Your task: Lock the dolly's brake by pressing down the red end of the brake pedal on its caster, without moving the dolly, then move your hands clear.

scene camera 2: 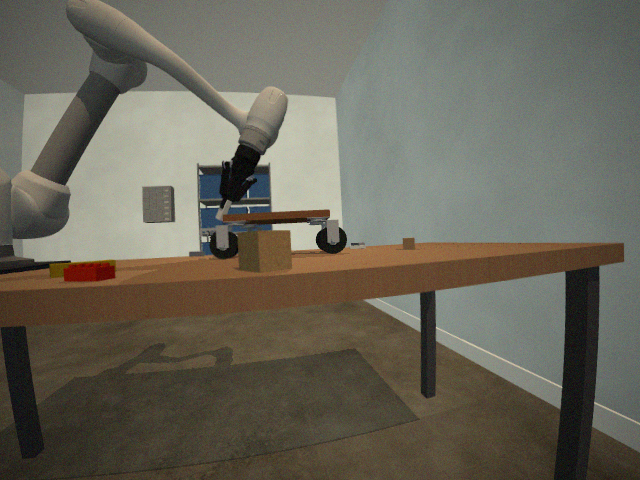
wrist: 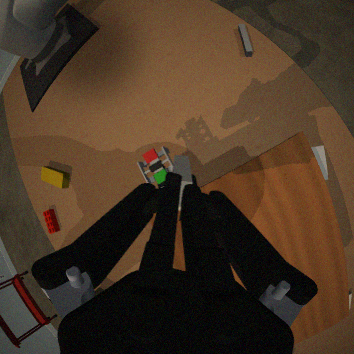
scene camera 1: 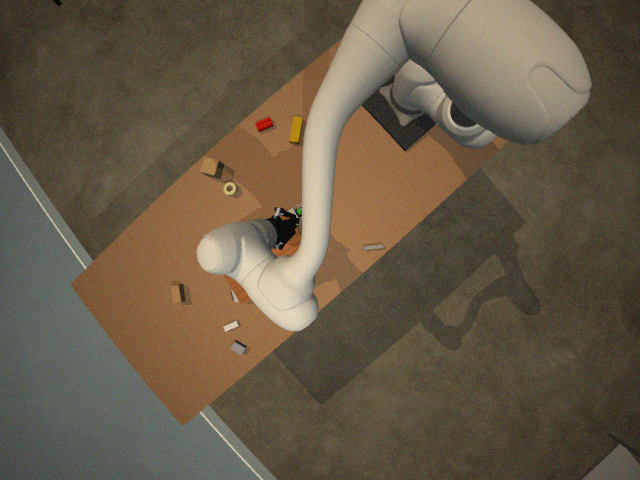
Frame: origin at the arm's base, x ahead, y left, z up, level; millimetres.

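Seen in the pictures: gripper, fingertip midpoint: [scene camera 2: 219, 219] [wrist: 179, 166]; arm's base, origin of the base link: [wrist: 52, 44] [scene camera 1: 409, 98].
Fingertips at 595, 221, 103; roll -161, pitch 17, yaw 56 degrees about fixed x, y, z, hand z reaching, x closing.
Pixels of each thing's top centre, then the offset from my fingertips to it, as dx, dy, dz. "pt": a spot on its surface instead. Level surfaces: height alone.
- caster wheel, surface spot: [scene camera 2: 223, 244] pt +31, -59, -75
- red end, surface spot: [wrist: 150, 155] pt -35, -35, -28
- green end, surface spot: [wrist: 160, 176] pt -4, -36, -30
- tan block, middle of its top: [scene camera 2: 263, 231] [scene camera 1: 209, 166] +206, -361, -57
- ring, middle of its top: [scene camera 1: 229, 188] +186, -258, -92
- red brick, middle of its top: [scene camera 2: 89, 263] [wrist: 47, 221] [scene camera 1: 263, 123] -52, -417, -93
- yellow block, middle of its top: [scene camera 2: 83, 261] [wrist: 50, 176] [scene camera 1: 295, 129] -148, -330, -94
- grey bar, middle of its top: [wrist: 244, 36] [scene camera 1: 373, 247] -175, +208, -98
- table, its level: dz -117
The dolly's wooden deck [scene camera 1: 237, 287] [scene camera 2: 281, 216] [wrist: 300, 225] stands level on casters; one caster wheel [scene camera 2: 223, 244] is near the gripper. In the wrist view, the brake pedal has a red end [wrist: 150, 155] and a green end [wrist: 160, 176], beyond the deck corner. The green end [scene camera 1: 299, 211] also shows in scene camera 1; the red end is hidden there by the arm. My gripper [scene camera 2: 223, 210] [wrist: 179, 166] is shut and empty. Its pale tips are beside the deck's edge at about deck height, and appear right of the pedal in the wrist view. Contact cannot be told.
A tan block [scene camera 1: 211, 167] [scene camera 2: 264, 250] and a ring [scene camera 1: 224, 188] lie near the dolly. A red brick [scene camera 1: 264, 124] [wrist: 51, 221], a yellow block [scene camera 1: 295, 130] [wrist: 54, 177] and a grey bar [scene camera 1: 373, 247] [wrist: 245, 40] lie on the table [scene camera 1: 129, 258].
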